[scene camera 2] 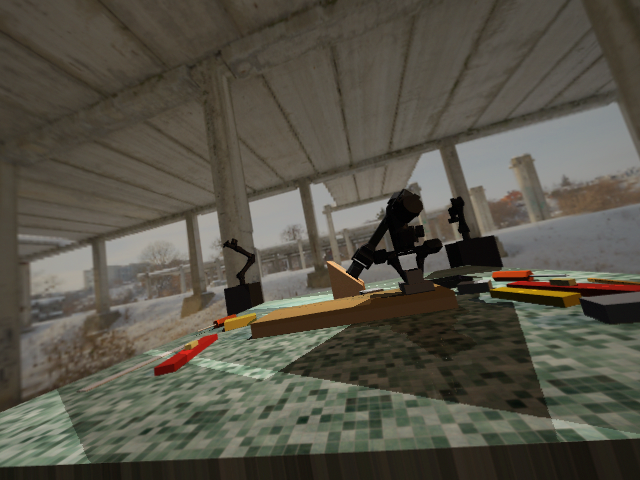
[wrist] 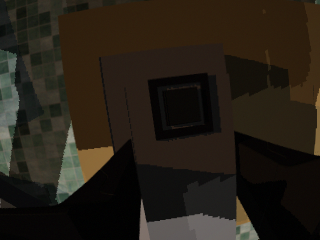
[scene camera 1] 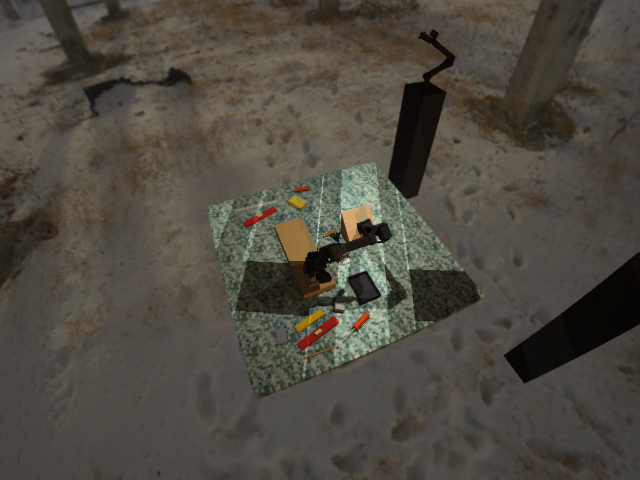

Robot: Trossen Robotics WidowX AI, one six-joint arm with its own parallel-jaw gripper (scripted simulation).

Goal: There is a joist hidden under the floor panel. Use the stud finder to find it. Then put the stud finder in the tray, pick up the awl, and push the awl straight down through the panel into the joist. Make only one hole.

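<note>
You'd find my gripper [scene camera 2: 414, 280] there, and it's visible again in the wrist view [wrist: 175, 140]. The wrist view has a stud finder [wrist: 175, 104] too.
</note>
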